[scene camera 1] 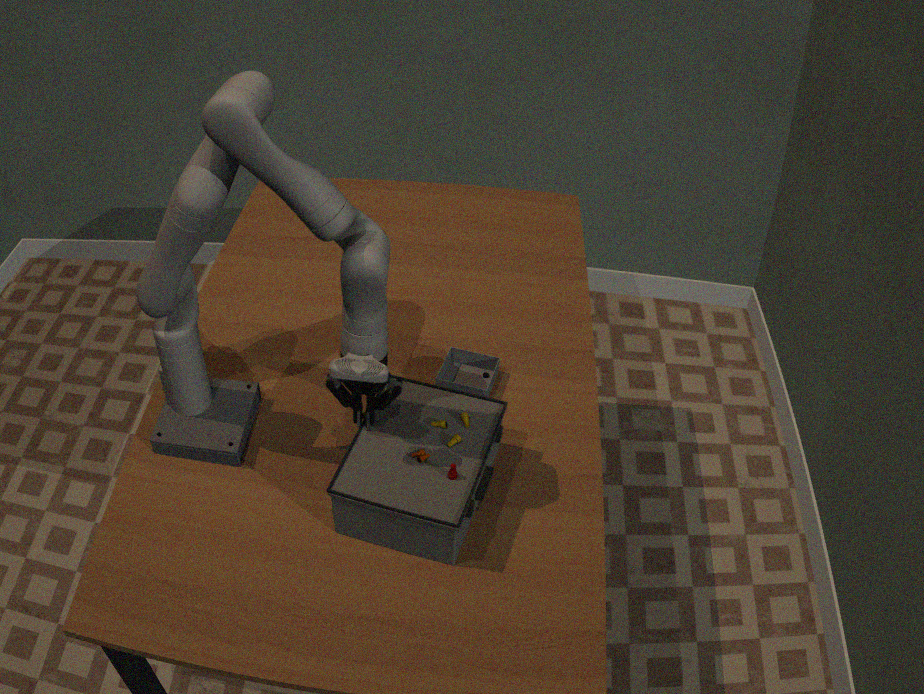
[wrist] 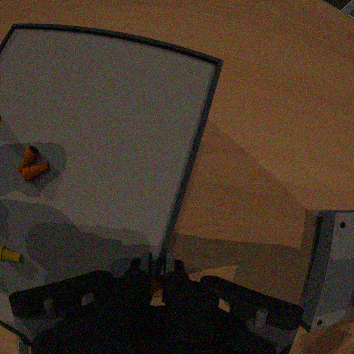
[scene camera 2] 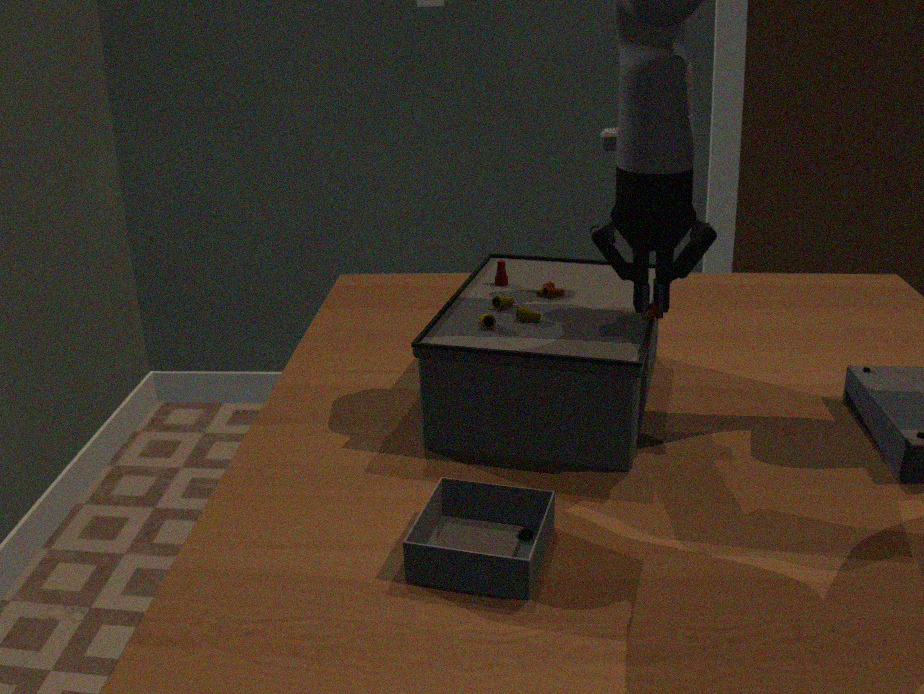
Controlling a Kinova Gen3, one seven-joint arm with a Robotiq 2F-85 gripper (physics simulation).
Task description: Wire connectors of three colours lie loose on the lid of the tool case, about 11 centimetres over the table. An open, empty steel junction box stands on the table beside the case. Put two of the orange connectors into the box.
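Seen in the pictures: gripper, fingertip midpoint: (scene camera 1: 363, 424) (wrist: 157, 263) (scene camera 2: 650, 316); arm's base, link origin: (scene camera 1: 191, 399).
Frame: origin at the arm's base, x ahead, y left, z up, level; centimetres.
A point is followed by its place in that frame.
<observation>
My gripper (scene camera 1: 363, 422) {x 37.8, y -1.8, z 7.4 cm} (scene camera 2: 652, 312) {x 37.8, y -1.8, z 7.4 cm} (wrist: 157, 263) {x 37.8, y -1.8, z 7.4 cm} is shut on an orange connector (scene camera 2: 650, 309) {x 37.8, y -0.2, z 8.7 cm} (wrist: 157, 283) {x 37.6, y -1.0, z 9.1 cm}, low at the lid's edge on the robot-base side. In the scene camera 1 view the fingers hide that connector. Whether it touches the lid I cannot tell. Two other orange connectors (scene camera 1: 420, 454) {x 49.0, y -6.3, z 8.1 cm} (scene camera 2: 550, 290) {x 48.9, y -5.3, z 8.3 cm} (wrist: 34, 166) {x 48.6, y -6.3, z 8.2 cm} lie against each other on the grey lid (scene camera 1: 384, 474) {x 44.6, y -11.8, z 7.4 cm} (scene camera 2: 597, 277) {x 44.5, y -13.3, z 7.4 cm} (wrist: 125, 115) {x 42.9, y -11.8, z 7.4 cm}. The open steel junction box (scene camera 1: 461, 389) {x 49.5, y 21.3, z -1.3 cm} (scene camera 2: 466, 569) {x 49.6, y 31.5, z -1.8 cm} stands on the table beside the case, with no connector in it. It does not show in the wrist view.
Three yellow connectors (scene camera 1: 454, 440) {x 53.6, y -1.8, z 8.4 cm} (scene camera 2: 528, 315) {x 50.0, y 2.1, z 8.1 cm} lie on the lid, towards the junction box end. A red connector (scene camera 1: 452, 472) {x 55.2, y -9.5, z 9.1 cm} (scene camera 2: 501, 274) {x 55.0, y -8.4, z 8.8 cm} stands near the lid's far edge. The raised lid rim (wrist: 192, 150) {x 37.5, y -10.5, z 7.8 cm} runs beside the gripper. The robot's grey base box (scene camera 1: 197, 433) {x 5.4, y -8.0, z 0.0 cm} (scene camera 2: 885, 414) {x 13.0, y 2.4, z 0.1 cm} stands on the table (scene camera 1: 485, 246) {x 42.0, y 76.0, z -4.0 cm}.
</observation>
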